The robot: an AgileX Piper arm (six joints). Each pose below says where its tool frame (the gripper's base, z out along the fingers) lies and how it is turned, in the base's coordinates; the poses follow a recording.
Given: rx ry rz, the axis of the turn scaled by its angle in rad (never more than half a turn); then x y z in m.
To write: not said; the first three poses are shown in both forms.
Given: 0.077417 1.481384 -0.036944 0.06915 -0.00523 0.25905
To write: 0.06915 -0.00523 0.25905 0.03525 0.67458 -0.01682 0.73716
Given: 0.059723 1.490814 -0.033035 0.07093 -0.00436 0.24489
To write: 0.07093 -0.00436 0.24489 0.02717 0.67813 -0.01503 0.73428
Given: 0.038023 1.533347 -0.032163 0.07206 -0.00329 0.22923
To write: 0.07206 -0.00329 0.22923 0.01720 0.69367 -0.01455 0.71994
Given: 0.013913 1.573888 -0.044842 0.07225 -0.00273 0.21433
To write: 0.07225 -0.00273 0.21433 0.00626 0.70813 -0.02018 0.70576
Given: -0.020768 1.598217 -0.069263 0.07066 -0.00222 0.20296
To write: 0.07066 -0.00222 0.20296 -0.00931 0.71657 -0.03105 0.69676
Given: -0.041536 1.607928 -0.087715 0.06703 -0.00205 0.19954
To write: 0.06703 -0.00205 0.19954 -0.01859 0.71982 -0.03927 0.69280
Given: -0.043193 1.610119 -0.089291 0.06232 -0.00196 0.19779
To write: 0.06232 -0.00196 0.19779 -0.01933 0.72056 -0.03996 0.69197
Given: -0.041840 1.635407 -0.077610 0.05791 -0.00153 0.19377
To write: 0.05791 -0.00153 0.19377 -0.01866 0.72933 -0.03461 0.68303
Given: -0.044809 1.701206 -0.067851 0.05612 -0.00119 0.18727
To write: 0.05612 -0.00119 0.18727 -0.01979 0.75146 -0.02997 0.65880
